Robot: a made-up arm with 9 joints. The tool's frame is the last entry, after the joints. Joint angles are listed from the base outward.
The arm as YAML. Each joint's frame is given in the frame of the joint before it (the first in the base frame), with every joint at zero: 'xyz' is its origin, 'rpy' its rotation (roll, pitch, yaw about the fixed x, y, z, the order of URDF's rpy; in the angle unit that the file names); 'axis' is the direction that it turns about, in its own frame. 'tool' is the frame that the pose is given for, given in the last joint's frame.
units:
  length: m
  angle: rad
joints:
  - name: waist
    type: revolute
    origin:
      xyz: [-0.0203, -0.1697, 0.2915]
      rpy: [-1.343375, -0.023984, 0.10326]
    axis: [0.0, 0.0, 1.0]
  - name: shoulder
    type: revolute
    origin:
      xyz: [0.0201, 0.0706, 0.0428]
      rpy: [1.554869, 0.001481, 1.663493]
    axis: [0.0, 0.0, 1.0]
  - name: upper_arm
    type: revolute
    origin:
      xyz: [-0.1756, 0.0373, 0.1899]
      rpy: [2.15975, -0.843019, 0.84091]
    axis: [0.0, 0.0, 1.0]
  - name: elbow
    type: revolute
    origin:
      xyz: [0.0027, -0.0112, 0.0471]
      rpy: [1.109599, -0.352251, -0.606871]
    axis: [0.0, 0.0, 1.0]
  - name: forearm
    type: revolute
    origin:
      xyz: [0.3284, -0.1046, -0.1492]
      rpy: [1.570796, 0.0, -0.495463]
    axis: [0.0, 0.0, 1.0]
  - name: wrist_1
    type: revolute
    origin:
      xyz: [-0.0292, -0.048, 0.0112]
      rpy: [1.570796, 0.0, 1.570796]
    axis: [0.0, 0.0, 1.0]
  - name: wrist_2
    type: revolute
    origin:
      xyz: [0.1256, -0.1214, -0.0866]
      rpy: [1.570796, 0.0, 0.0]
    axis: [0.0, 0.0, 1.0]
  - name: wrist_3
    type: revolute
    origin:
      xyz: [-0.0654, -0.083, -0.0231]
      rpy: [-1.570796, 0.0, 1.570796]
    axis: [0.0, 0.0, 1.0]
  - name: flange
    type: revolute
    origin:
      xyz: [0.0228, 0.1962, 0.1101]
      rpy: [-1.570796, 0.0, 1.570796]
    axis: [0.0, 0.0, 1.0]
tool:
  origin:
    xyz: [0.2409, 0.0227, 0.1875]
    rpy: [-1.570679, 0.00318, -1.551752]
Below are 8 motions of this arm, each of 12 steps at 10 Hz.
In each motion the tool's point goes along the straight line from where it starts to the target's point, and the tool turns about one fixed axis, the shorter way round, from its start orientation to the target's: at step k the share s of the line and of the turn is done. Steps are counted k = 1, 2, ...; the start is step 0. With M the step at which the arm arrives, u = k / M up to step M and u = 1 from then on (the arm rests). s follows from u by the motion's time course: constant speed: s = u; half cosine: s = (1 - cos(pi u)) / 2; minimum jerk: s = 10 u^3 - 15 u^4 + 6 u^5.
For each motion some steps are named. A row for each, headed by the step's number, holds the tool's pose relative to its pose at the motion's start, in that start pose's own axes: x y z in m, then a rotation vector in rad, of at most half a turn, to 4 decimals.
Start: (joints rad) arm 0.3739 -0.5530 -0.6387 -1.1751 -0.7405 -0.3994 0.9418 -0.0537 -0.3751
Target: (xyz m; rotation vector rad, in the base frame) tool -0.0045 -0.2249 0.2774 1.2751 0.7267 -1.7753
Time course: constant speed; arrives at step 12
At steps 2, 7, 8, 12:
2: 0.0548 0.0114 -0.0287 0.1703 0.0591 0.0078
7: 0.1919 0.0397 -0.1005 0.5960 0.2069 0.0273
8: 0.2193 0.0454 -0.1148 0.6811 0.2365 0.0311
12: 0.3290 0.0681 -0.1722 1.0217 0.3547 0.0467

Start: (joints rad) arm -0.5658 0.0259 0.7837 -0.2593 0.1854 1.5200 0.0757 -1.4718 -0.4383
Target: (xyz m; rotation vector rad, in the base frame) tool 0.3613 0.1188 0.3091 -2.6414 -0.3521 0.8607
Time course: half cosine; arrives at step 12
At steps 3, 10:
3: 0.0204 0.0618 -0.0343 -0.2767 -0.1077 -0.1452
10: 0.1301 0.3934 -0.2185 -1.7630 -0.6862 -0.9248

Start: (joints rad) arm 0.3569 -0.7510 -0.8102 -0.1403 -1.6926 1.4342 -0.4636 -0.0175 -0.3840
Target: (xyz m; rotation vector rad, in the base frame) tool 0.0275 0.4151 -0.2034 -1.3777 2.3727 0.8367
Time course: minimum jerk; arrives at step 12
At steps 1, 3, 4, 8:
1: 0.0019 0.0025 -0.0015 -0.0093 0.0033 -0.0044
3: 0.0383 0.0507 -0.0314 -0.1884 0.0676 -0.0903
4: 0.0777 0.1028 -0.0636 -0.3821 0.1370 -0.1831
8: 0.2926 0.3870 -0.2394 -1.4383 0.5156 -0.6892

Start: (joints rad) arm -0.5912 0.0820 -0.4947 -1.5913 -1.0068 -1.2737 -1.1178 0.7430 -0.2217
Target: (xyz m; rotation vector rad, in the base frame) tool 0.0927 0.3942 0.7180 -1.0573 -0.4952 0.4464
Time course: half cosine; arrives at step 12
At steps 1, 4, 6, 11, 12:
1: -0.0009 0.0036 -0.0152 -0.0371 0.0157 0.0102
4: -0.0138 0.0527 -0.2233 -0.5441 0.2302 0.1492
6: -0.0277 0.1054 -0.4465 -1.0882 0.4604 0.2985
11: -0.0544 0.2072 -0.8778 -2.1394 0.9051 0.5868
12: -0.0554 0.2108 -0.8930 -2.1764 0.9208 0.5970

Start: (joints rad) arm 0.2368 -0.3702 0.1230 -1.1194 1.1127 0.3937 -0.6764 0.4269 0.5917
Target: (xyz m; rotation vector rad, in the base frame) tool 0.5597 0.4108 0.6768 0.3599 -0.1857 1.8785
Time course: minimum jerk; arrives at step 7
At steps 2, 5, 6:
2: 0.0273 0.0316 -0.0318 -0.0731 0.0968 0.0372
5: 0.1613 0.1871 -0.1878 -0.4318 0.5721 0.2201
6: 0.1842 0.2136 -0.2145 -0.4931 0.6533 0.2514

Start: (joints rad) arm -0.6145 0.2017 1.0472 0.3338 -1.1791 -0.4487 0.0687 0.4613 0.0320
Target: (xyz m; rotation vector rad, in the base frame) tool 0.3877 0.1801 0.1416 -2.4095 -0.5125 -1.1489
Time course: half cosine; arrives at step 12
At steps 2, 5, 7, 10, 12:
2: -0.0209 -0.0006 -0.0194 -0.0425 -0.0938 0.0630
5: -0.1154 -0.0032 -0.1073 -0.2351 -0.5192 0.3484
7: -0.1961 -0.0054 -0.1822 -0.3993 -0.8818 0.5918
10: -0.2906 -0.0080 -0.2701 -0.5919 -1.3072 0.8772
12: -0.3115 -0.0085 -0.2894 -0.6344 -1.4010 0.9402

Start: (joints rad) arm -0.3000 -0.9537 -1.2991 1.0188 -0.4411 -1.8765 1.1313 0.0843 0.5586
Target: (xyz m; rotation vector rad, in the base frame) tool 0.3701 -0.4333 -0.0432 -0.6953 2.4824 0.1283
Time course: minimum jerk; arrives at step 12
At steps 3, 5, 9, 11, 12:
3: -0.0132 0.0031 0.0148 -0.0309 -0.1428 0.0645
5: -0.0444 0.0103 0.0497 -0.1034 -0.4781 0.2159
9: -0.1147 0.0266 0.1286 -0.2675 -1.2365 0.5585
11: -0.1273 0.0295 0.1427 -0.2969 -1.3722 0.6198
12: -0.1280 0.0297 0.1434 -0.2984 -1.3792 0.6229

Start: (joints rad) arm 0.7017 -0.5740 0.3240 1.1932 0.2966 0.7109 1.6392 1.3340 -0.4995
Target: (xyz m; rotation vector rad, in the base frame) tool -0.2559 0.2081 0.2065 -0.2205 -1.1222 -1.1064
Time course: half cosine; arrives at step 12
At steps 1, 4, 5, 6, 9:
1: -0.0033 -0.0002 -0.0021 0.0079 0.0010 -0.0184
4: -0.0484 -0.0031 -0.0305 0.1162 0.0142 -0.2704
5: -0.0717 -0.0045 -0.0453 0.1723 0.0211 -0.4009
6: -0.0968 -0.0061 -0.0611 0.2325 0.0284 -0.5408
9: -0.1652 -0.0105 -0.1043 0.3969 0.0486 -0.9233

